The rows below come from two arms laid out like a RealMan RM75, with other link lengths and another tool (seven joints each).
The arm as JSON. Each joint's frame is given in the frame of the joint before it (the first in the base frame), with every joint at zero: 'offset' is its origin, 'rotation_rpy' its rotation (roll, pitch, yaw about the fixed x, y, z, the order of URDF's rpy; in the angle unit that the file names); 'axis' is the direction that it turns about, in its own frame. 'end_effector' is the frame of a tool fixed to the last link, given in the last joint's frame.
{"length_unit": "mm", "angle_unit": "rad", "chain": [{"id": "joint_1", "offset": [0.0, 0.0, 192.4], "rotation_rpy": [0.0, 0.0, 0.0], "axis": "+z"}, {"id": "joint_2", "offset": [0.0, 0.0, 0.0], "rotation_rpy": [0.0, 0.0, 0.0], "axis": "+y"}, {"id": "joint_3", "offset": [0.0, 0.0, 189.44], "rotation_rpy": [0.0, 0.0, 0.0], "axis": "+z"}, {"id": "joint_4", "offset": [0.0, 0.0, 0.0], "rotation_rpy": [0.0, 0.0, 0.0], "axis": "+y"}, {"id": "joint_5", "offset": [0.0, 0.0, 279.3], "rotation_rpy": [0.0, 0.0, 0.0], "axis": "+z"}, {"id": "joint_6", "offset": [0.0, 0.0, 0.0], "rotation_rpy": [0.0, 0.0, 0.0], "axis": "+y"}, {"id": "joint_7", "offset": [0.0, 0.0, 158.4], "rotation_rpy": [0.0, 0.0, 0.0], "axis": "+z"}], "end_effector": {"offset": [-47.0, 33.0, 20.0], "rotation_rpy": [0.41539, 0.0, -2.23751]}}
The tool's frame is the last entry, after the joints.
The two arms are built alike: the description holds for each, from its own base.
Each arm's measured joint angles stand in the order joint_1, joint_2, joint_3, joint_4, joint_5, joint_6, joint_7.
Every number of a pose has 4 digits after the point. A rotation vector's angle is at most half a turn.
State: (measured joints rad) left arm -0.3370 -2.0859 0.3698 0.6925 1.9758 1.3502 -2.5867; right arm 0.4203 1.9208 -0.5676 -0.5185 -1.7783 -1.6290 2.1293
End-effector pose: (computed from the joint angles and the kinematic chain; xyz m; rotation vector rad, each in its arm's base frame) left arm -0.3117 0.3233 0.0150 -1.0539 2.0419 0.4071; right arm 0.2636 0.3771 0.0754 -1.7308 -0.8405 0.4178
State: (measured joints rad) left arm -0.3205 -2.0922 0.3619 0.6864 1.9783 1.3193 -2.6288; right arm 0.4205 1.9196 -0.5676 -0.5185 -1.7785 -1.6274 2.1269
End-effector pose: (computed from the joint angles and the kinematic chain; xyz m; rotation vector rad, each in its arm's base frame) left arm -0.3209 0.3215 0.0142 -1.1237 1.9798 0.4336; right arm 0.2638 0.3773 0.0759 -1.7297 -0.8437 0.4144
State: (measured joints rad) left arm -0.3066 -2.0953 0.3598 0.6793 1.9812 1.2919 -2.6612; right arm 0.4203 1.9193 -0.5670 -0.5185 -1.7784 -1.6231 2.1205
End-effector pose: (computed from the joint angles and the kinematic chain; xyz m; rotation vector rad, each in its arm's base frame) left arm -0.3291 0.3197 0.0129 -1.1803 1.9329 0.4546; right arm 0.2642 0.3775 0.0761 -1.7260 -0.8489 0.4074
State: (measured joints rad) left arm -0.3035 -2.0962 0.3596 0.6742 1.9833 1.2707 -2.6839; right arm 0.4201 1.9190 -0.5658 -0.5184 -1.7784 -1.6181 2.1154
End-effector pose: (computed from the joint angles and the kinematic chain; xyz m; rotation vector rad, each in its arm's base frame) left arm -0.3332 0.3207 0.0124 -1.2131 1.9042 0.4682; right arm 0.2649 0.3779 0.0765 -1.7226 -0.8521 0.3997
